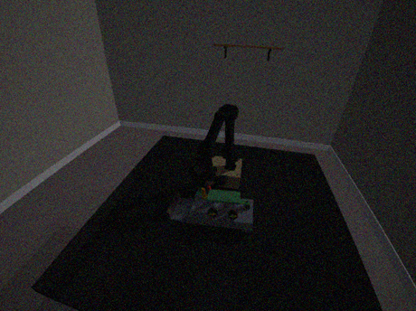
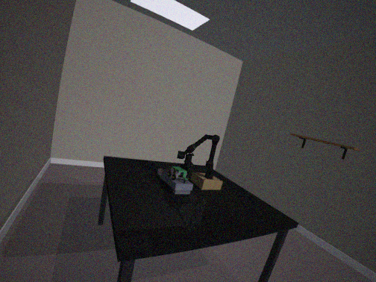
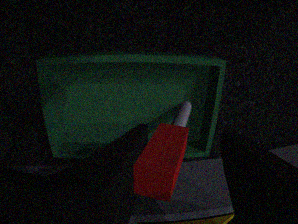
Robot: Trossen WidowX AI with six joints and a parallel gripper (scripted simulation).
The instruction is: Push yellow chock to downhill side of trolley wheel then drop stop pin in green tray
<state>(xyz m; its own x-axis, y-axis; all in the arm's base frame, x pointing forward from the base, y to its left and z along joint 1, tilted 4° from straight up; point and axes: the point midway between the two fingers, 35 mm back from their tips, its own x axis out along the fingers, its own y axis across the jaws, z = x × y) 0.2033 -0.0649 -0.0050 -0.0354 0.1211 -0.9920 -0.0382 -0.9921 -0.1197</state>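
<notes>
Right now my gripper tip is 7 cm short of the yellow chock and 3 cm below it. Also, from my gripper tip: trolley: 12 cm ahead, 10 cm to the left, 6 cm above; then red-headed stop pin: right at my gripper tip.
</notes>
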